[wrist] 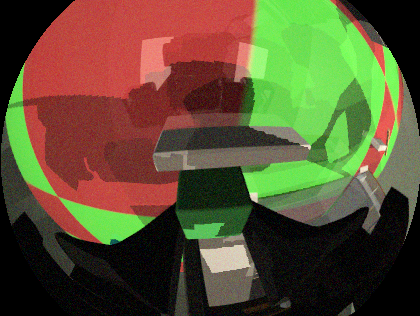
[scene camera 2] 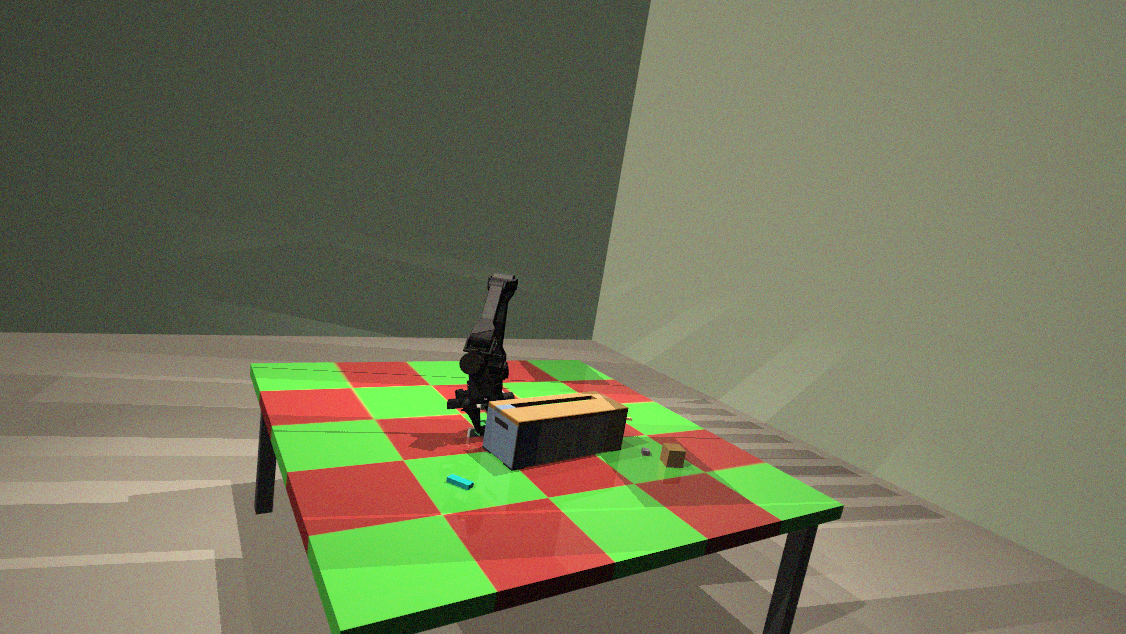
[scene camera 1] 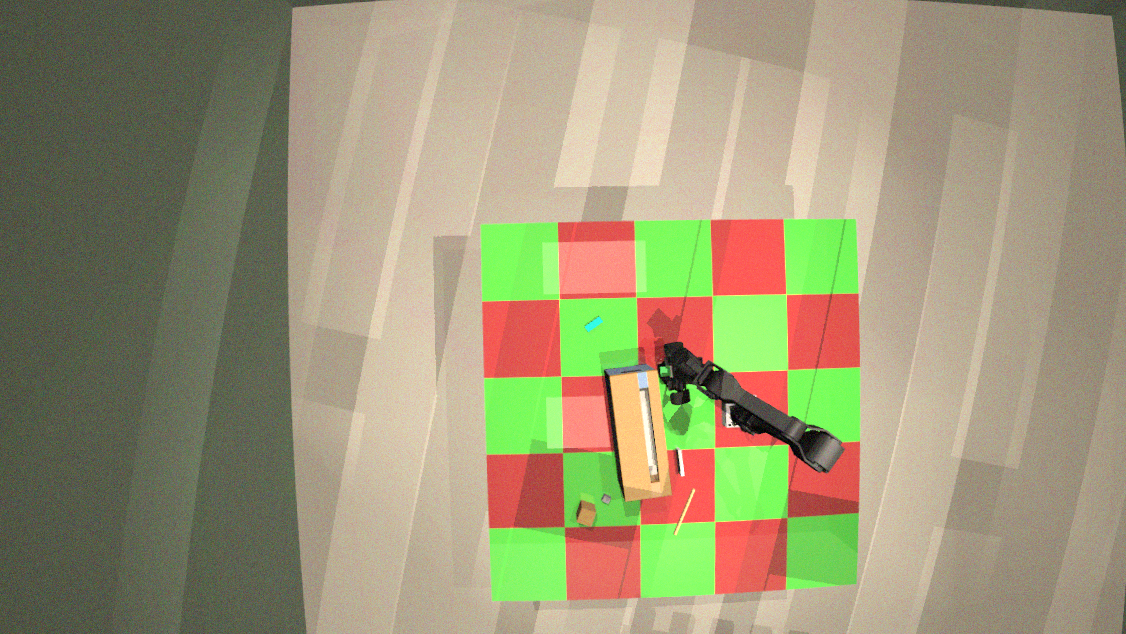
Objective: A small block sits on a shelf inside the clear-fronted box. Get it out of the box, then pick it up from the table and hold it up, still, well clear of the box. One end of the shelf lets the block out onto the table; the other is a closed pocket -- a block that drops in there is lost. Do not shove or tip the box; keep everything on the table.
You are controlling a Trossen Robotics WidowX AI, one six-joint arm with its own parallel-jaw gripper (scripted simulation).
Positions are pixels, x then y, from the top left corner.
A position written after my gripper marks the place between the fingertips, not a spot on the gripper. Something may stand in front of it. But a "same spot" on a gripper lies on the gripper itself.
my gripper: wrist; scene camera 2 484,432; scene camera 1
same spot on my gripper: (scene camera 1: 668,381) = (wrist: 271,295)
